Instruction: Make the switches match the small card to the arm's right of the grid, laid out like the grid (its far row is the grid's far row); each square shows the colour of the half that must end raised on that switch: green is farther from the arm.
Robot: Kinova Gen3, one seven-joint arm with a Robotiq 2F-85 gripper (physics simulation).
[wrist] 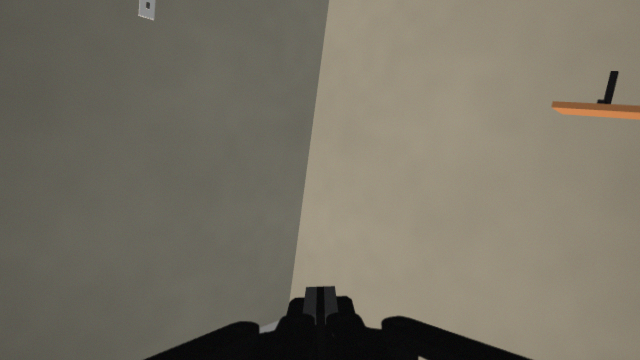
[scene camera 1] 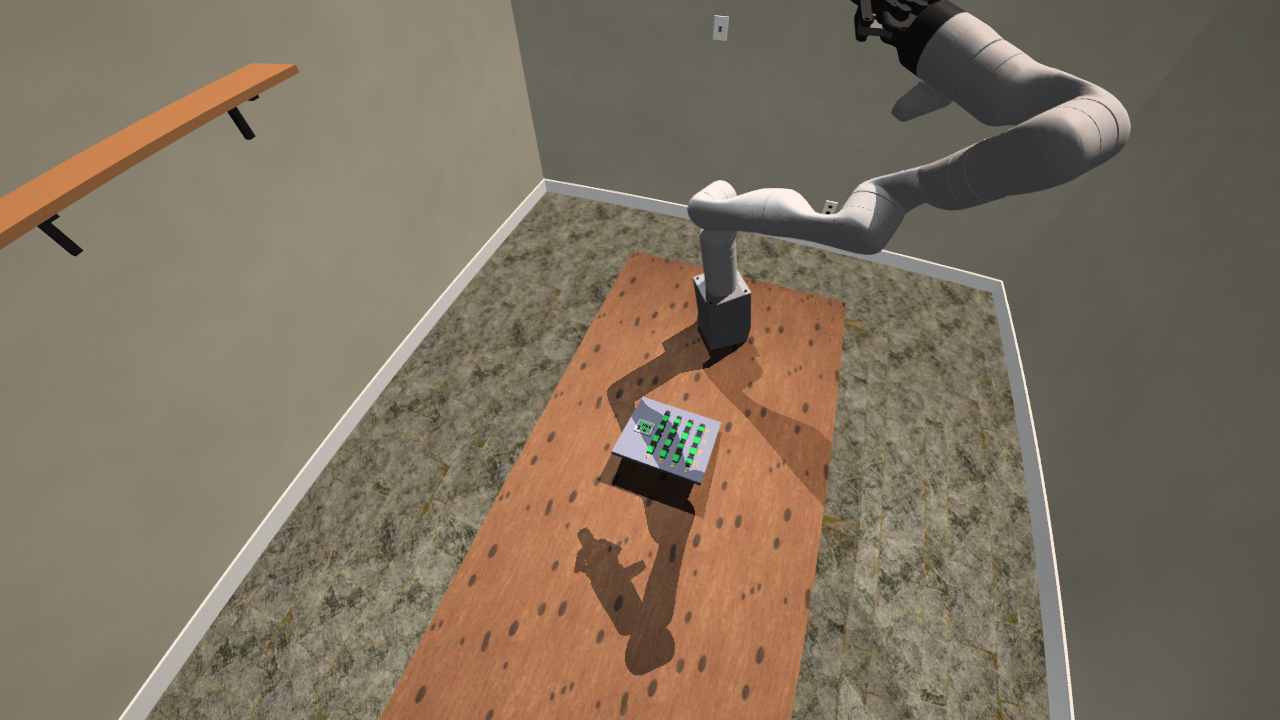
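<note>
A grey panel (scene camera 1: 631, 444) stands on the wooden table in scene camera 1, with a grid of small green and black switches (scene camera 1: 677, 438) on its top. The small card (scene camera 1: 644, 428) with green and dark squares lies on the panel, left of the grid in this view. Which half of each switch is raised is too small to tell. The panel does not show in the wrist view. My gripper (wrist: 321, 307) is shut and empty in the wrist view, fingertips together. It is high above and far from the panel, at the top edge of scene camera 1, where its fingertips are unclear.
The wooden table (scene camera 1: 528, 573) carries the arm's dark base (scene camera 1: 724, 317) behind the panel. An orange shelf (scene camera 1: 143, 134) (wrist: 600, 110) is fixed to the side wall. A wall plate (scene camera 1: 720, 27) (wrist: 147, 9) is on the back wall. The arm's shadow falls across the table and part of the panel.
</note>
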